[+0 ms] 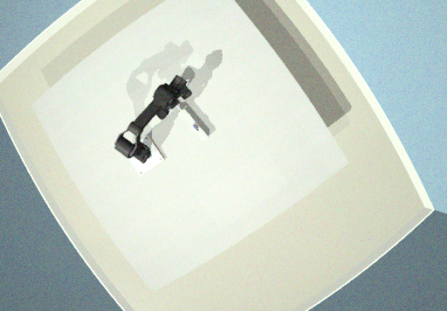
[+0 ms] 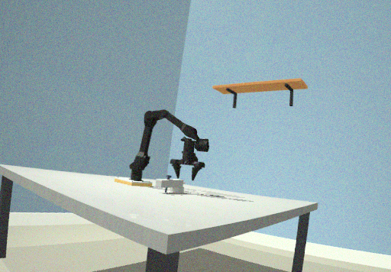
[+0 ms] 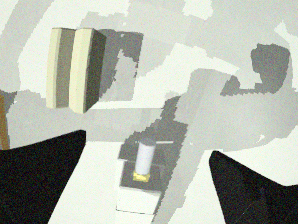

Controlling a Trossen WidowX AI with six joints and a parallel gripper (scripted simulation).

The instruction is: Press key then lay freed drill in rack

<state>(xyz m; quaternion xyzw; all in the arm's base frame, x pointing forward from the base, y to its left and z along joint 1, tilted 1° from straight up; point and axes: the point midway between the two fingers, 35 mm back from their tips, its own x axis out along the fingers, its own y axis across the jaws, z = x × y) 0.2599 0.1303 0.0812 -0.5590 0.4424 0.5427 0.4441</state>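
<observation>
Now: gripper tip 70 mm to the left of the drill, 20 mm above it and 10 mm short of it. The rest, counted from my gripper tip: beige forked rack: 80 mm behind, 50 mm below, 20 mm to the left; then dark key: 150 mm to the right, 30 mm ahead, 20 mm below.
</observation>
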